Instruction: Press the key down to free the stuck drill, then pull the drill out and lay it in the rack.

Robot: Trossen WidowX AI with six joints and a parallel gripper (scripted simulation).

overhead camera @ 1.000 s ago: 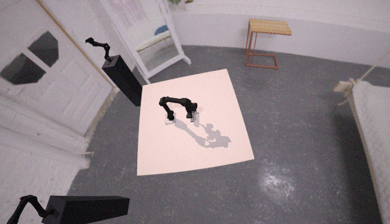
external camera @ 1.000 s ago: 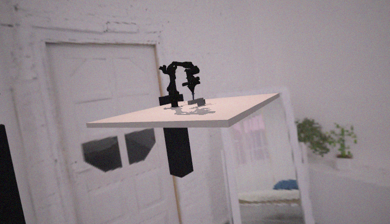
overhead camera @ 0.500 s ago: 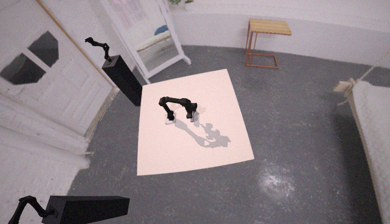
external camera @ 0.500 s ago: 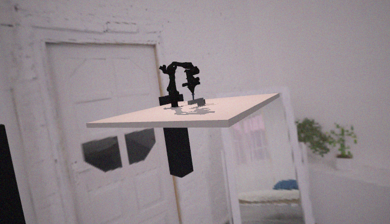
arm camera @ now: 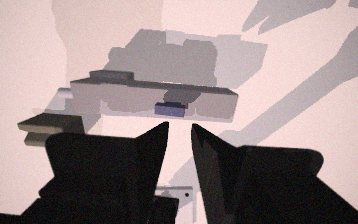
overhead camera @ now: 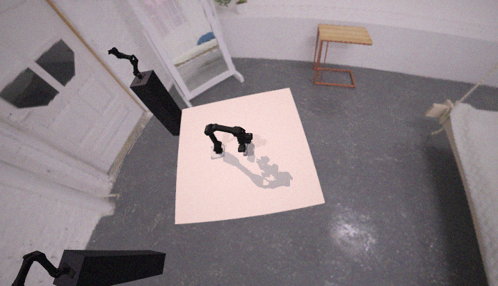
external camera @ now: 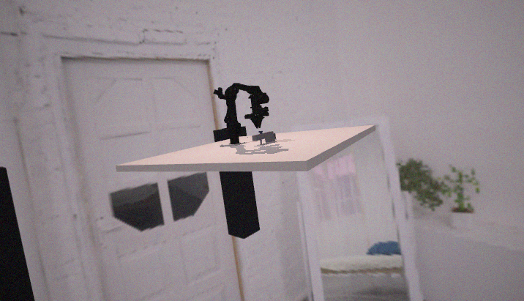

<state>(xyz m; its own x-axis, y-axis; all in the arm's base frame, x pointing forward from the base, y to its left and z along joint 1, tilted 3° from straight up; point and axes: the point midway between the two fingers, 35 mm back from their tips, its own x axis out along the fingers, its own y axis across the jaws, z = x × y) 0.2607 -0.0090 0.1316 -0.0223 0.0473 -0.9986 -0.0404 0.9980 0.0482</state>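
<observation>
Now: the blue key 1 cm ahead of my gripper tip, 1 cm to the left of it and 5 cm below it. Also, from my gripper tip: drill: 8 cm to the left, 6 cm below; grey stepped rack: 8 cm behind, 20 cm to the left, 8 cm below.
</observation>
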